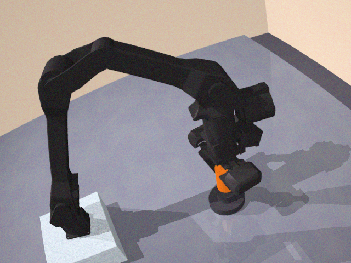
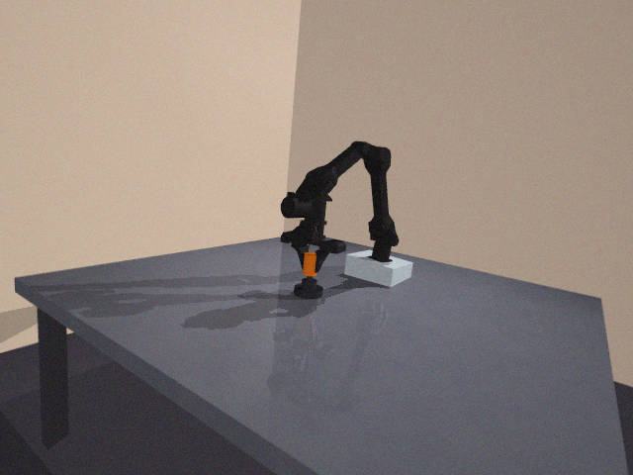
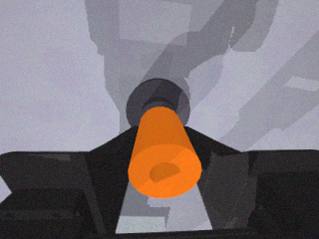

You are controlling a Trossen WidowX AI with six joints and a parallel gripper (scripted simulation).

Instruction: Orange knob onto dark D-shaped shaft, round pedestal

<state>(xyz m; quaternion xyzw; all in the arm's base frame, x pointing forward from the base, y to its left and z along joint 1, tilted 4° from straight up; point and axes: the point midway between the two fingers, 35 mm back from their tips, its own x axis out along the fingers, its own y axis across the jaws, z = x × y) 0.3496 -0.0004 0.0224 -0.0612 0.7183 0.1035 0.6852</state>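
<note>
The orange knob lies 20 mm above my gripper tip. The rest, counted from my gripper tip: round dark pedestal: 40 mm below.
</note>
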